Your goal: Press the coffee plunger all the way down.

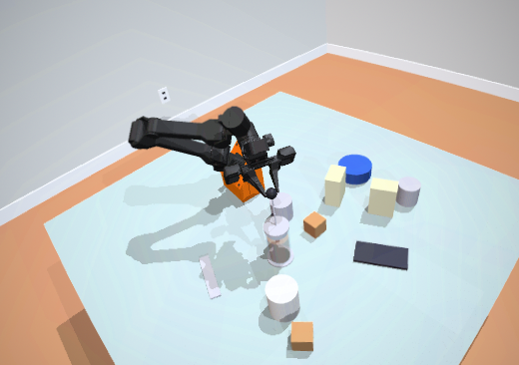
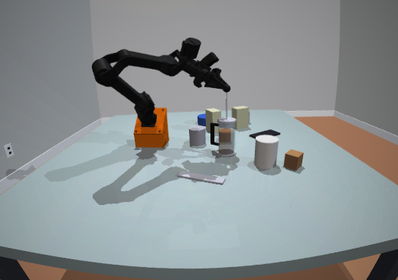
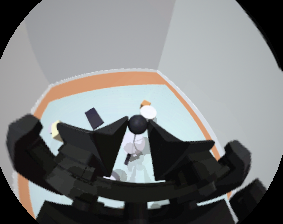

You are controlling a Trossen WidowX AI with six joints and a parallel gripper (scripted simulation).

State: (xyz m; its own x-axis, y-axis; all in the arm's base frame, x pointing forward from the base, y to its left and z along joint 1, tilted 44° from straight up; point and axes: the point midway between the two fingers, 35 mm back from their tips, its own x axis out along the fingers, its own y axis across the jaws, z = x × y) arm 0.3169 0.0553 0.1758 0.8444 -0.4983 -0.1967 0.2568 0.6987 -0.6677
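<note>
The glass coffee press lies 13 cm below my gripper tip, 2 cm behind it and 1 cm to the left of it. Round my gripper tip: white cylinder: 21 cm below, 13 cm ahead, 9 cm to the right; dark flat slab: 25 cm below, 22 cm to the left, 19 cm ahead; pale strip: 25 cm below, 20 cm to the right, 8 cm behind.
</note>
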